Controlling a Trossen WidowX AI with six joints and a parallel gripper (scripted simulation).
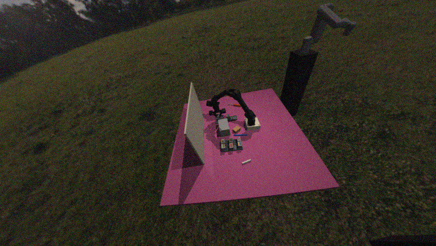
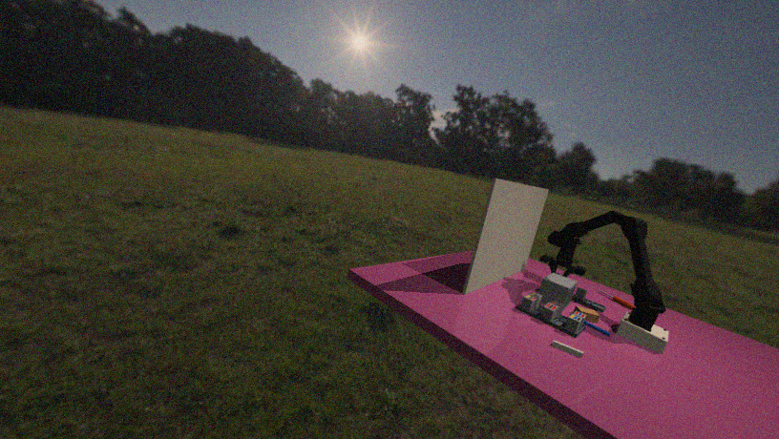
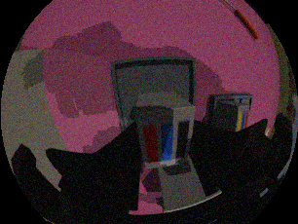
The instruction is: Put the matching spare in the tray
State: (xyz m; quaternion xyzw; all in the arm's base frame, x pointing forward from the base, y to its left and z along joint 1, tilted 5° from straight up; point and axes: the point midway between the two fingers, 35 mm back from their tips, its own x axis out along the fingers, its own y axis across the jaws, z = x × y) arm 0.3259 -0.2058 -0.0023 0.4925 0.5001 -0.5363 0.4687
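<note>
Right now the grey tray is 4 cm below my gripper tip. Round my gripper tip: grey mounted unit: 4 cm behind, 19 cm to the left, 1 cm above; blue pen: 19 cm behind, 29 cm to the left, 3 cm below; white panel: 20 cm ahead, 18 cm to the left, 18 cm above.
</note>
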